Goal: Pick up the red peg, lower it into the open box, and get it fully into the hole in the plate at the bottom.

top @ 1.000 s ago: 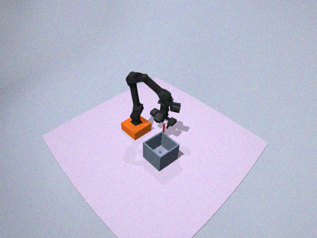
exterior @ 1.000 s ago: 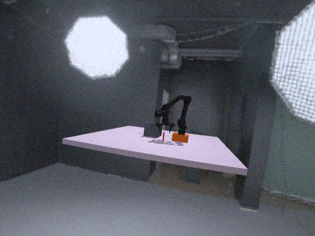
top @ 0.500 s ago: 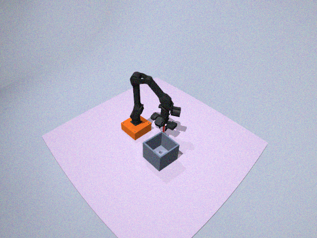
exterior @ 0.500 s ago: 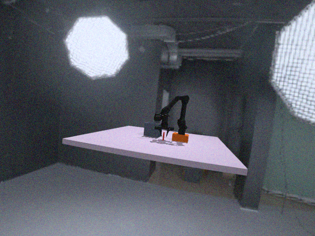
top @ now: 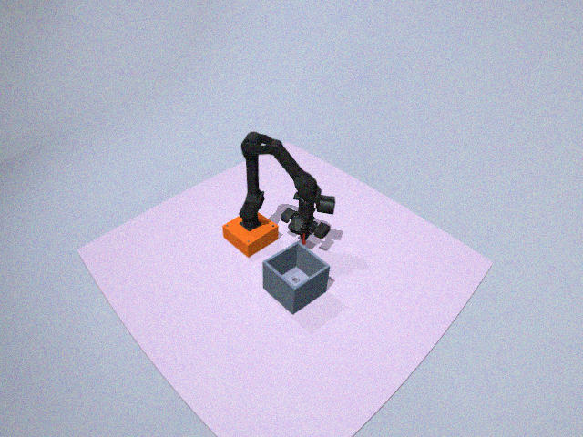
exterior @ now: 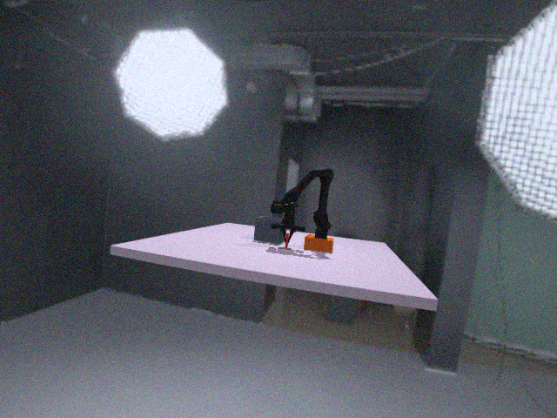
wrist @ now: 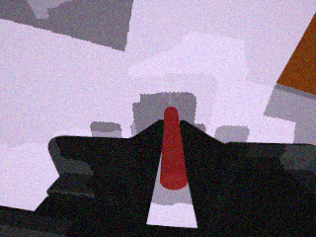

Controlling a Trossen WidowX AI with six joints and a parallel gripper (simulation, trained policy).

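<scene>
Now: the light plate 190 mm to the right of my gripper tip, 150 mm ahead of it and 20 mm above it. Round my gripper tip: red peg: 10 mm above.
</scene>
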